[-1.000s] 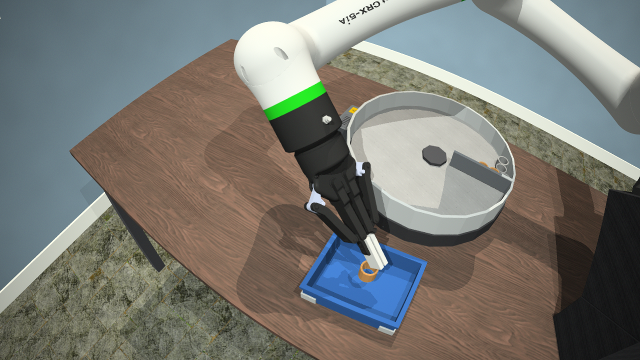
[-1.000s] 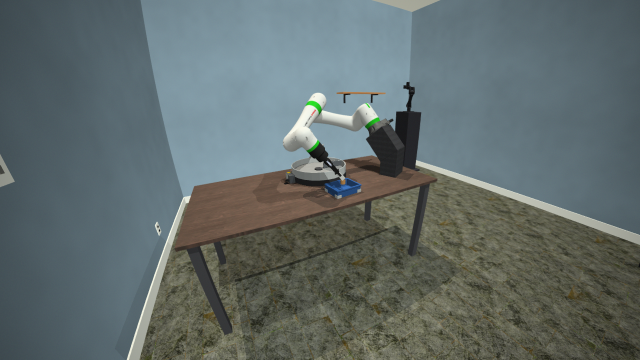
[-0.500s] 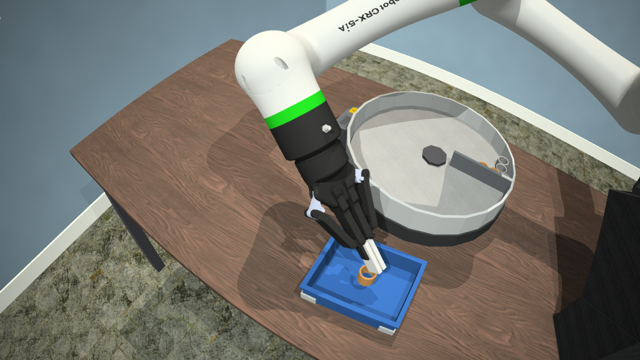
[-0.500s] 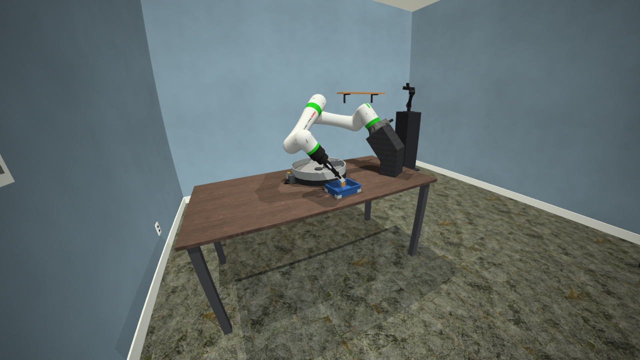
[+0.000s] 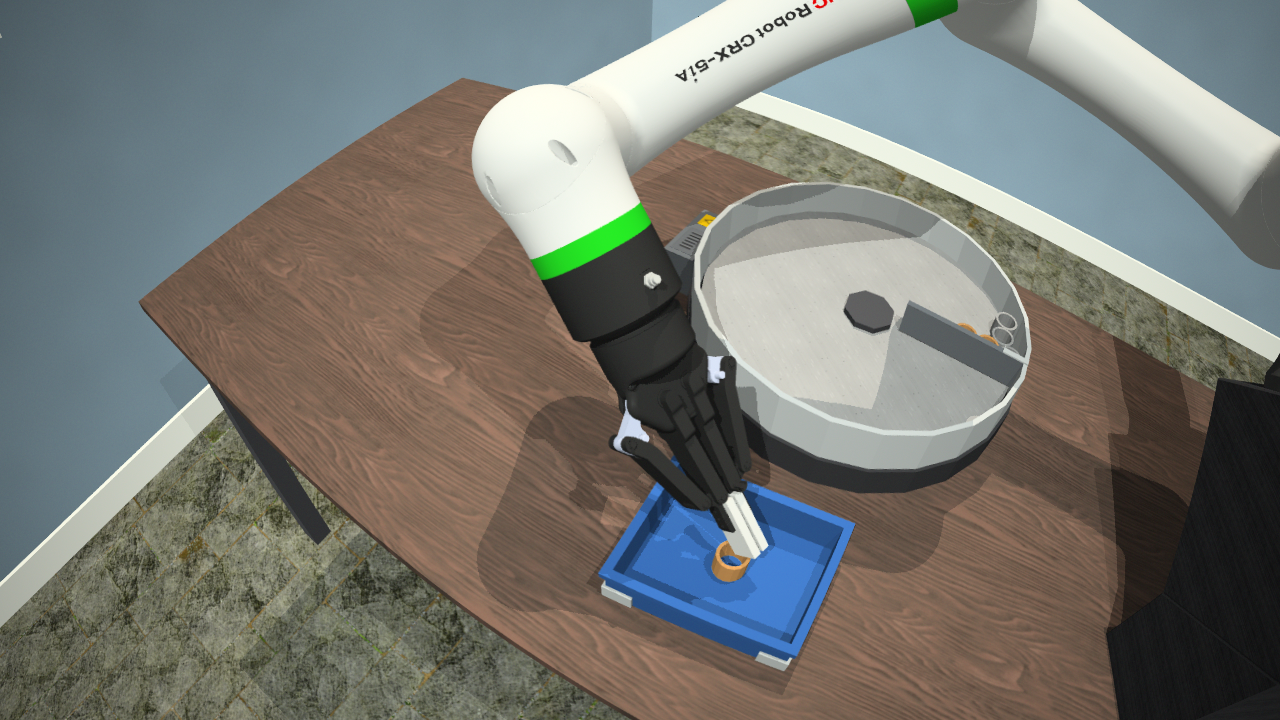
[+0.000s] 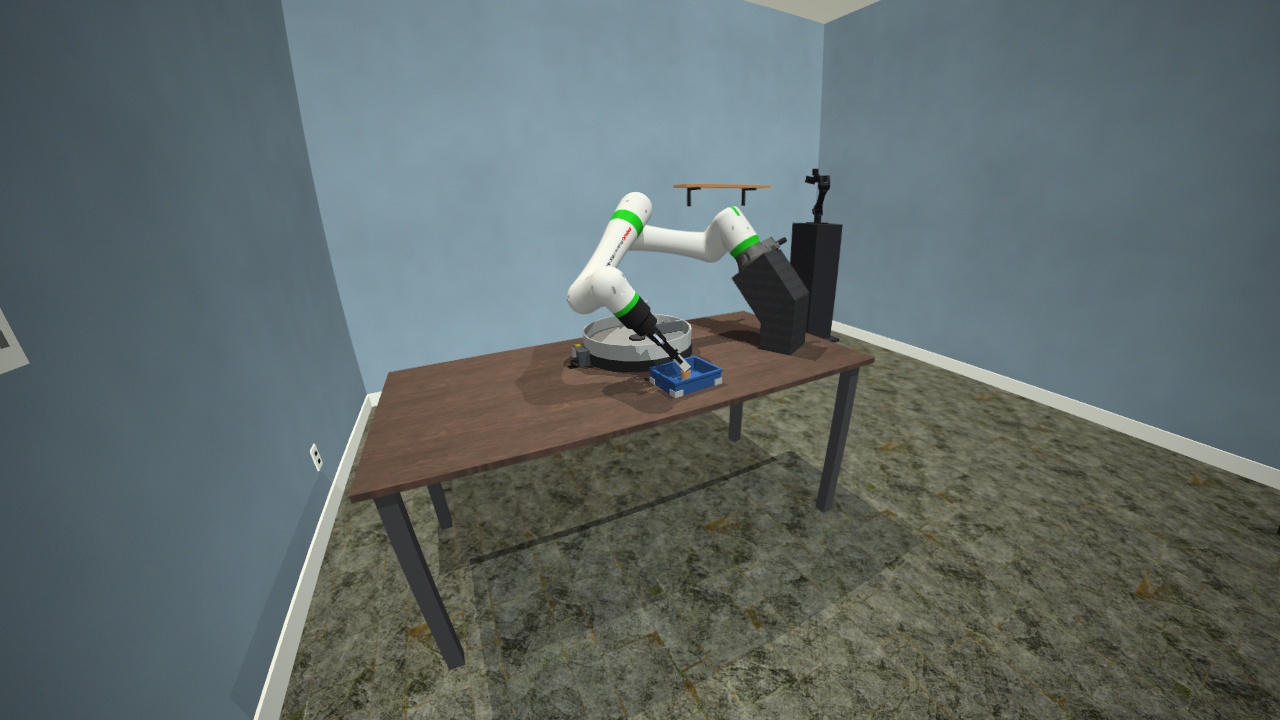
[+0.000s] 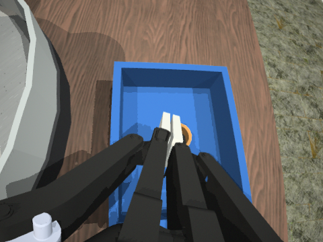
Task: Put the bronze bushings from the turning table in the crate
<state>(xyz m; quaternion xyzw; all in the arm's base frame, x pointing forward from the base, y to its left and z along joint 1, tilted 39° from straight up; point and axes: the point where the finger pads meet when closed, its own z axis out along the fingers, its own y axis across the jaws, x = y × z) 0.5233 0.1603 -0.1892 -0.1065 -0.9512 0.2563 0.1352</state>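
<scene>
Right now my hand is 10 mm past the blue crate, 20 mm to the right of it and 40 mm above it. From my hand the other things lie so: grey turning table 40 mm ahead, 330 mm to the right, 20 mm below.
</scene>
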